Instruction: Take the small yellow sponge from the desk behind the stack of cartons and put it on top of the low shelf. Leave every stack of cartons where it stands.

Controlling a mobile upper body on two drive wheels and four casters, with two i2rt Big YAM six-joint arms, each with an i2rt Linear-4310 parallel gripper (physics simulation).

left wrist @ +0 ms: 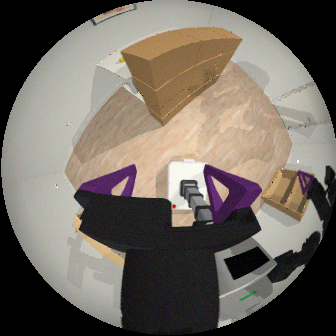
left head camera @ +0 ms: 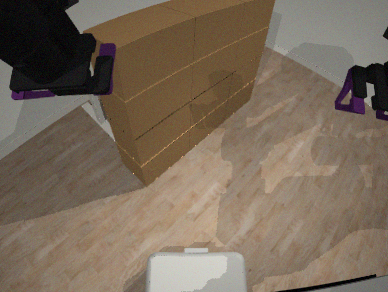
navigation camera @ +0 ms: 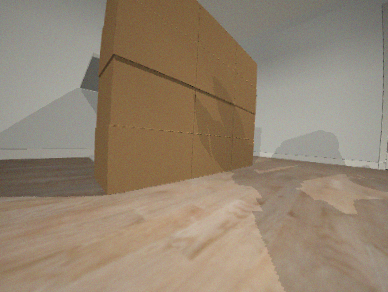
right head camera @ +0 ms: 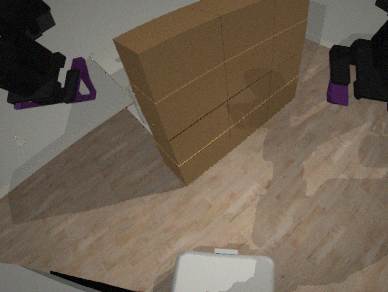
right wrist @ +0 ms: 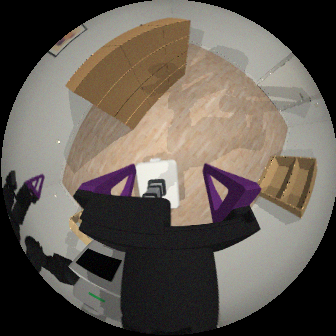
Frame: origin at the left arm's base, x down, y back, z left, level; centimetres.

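Seen in the pictures: left gripper, between the fingertips: (left wrist: 169, 167) (left head camera: 82, 90) (right head camera: 73, 98) (right wrist: 40, 175); right gripper, between the fingertips: (left wrist: 299, 172) (left head camera: 356, 110) (right head camera: 358, 102) (right wrist: 168, 166).
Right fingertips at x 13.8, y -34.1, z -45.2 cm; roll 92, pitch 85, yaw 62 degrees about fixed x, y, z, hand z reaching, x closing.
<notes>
A point is followed by its place in that frame.
The stack of cartons (left head camera: 165, 95) {x 70.6, y -101.0, z -4.5 cm} (right head camera: 200, 100) {x 74.6, y -101.7, z -5.2 cm} (left wrist: 180, 75) {x 62.6, y -102.8, z -6.2 cm} (right wrist: 135, 70) (navigation camera: 150, 105) stands ahead as a brown wall. The small yellow sponge (left wrist: 121, 59) {x 65.4, y -144.0, z 54.6 cm} shows at its left edge in the left wrist view, on the pale desk (left wrist: 109, 63) {x 69.0, y -149.3, z 73.6 cm} behind, mostly hidden by the cartons. A wooden shelf (left wrist: 282, 210) {x 81.9, y 45.2, z -204.2 cm} (right wrist: 280, 206) {x 80.3, y 47.8, z -206.0 cm} with open compartments stands at the right in both wrist views; I cannot tell if it is the low one. My left gripper (left wrist: 169, 167) {x 12.9, y -34.8, z 0.4 cm} and right gripper (right wrist: 170, 167) {x 13.8, y -34.1, z -45.2 cm} are open and empty, raised apart, away from cartons and sponge.
The white robot base (left head camera: 195, 272) {x 115.0, y -21.1, z -21.8 cm} (right head camera: 225, 272) {x 115.0, y -22.0, z -23.4 cm} shows at the bottom of both head views. Part of another wooden piece (left wrist: 102, 247) {x 80.0, y 93.7, z 96.2 cm} (right wrist: 79, 230) {x 81.1, y 67.6, z 117.8 cm} shows at the lower left in the wrist views. A framed picture (left wrist: 114, 14) (right wrist: 68, 40) hangs beyond the cartons.
</notes>
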